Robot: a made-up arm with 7 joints.
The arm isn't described. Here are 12 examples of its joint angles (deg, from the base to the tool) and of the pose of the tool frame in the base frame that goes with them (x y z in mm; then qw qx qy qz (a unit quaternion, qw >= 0)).
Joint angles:
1: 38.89 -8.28 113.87 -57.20 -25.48 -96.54 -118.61
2: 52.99 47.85 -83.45 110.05 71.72 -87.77 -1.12
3: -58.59 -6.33 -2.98 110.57 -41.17 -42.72 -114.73
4: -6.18 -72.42 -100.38 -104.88 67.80 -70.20 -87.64
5: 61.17 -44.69 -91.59 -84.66 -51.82 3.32 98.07
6: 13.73 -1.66 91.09 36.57 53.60 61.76 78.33
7: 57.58 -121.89 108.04 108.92 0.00 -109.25 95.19
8: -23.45 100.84 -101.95 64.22 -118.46 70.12 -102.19
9: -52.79 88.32 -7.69 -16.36 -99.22 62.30 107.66
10: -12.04 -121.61 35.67 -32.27 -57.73 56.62 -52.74
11: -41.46 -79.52 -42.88 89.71 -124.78 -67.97 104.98
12: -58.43 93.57 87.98 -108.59 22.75 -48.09 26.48
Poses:
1: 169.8 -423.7 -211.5 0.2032 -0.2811 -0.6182 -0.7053
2: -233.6 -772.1 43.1 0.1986 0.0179 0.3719 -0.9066
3: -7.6 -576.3 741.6 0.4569 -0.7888 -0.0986 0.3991
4: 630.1 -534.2 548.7 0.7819 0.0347 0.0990 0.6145
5: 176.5 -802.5 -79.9 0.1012 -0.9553 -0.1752 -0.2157
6: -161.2 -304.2 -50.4 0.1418 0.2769 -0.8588 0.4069
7: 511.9 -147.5 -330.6 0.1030 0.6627 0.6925 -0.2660
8: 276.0 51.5 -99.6 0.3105 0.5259 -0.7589 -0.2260
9: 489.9 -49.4 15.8 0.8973 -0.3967 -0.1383 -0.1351
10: 912.6 -58.2 488.2 0.3112 0.1776 0.6043 0.7116
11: 405.4 -95.6 622.7 0.6276 -0.0775 0.7636 -0.1309
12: 624.4 -418.6 299.1 0.2127 0.9461 0.1373 -0.2022
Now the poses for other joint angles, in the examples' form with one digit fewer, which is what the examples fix.
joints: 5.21 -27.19 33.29 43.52 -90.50 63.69 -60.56
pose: 461 -837 170 0.334 0.496 -0.417 0.685
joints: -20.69 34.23 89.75 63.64 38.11 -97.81 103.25
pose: -105 -621 210 0.279 -0.776 0.495 0.274
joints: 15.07 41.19 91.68 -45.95 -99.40 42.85 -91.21
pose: -121 -635 -56 0.705 0.173 -0.500 0.472
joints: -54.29 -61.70 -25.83 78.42 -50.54 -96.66 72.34
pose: 614 -217 682 0.925 0.032 0.314 -0.210
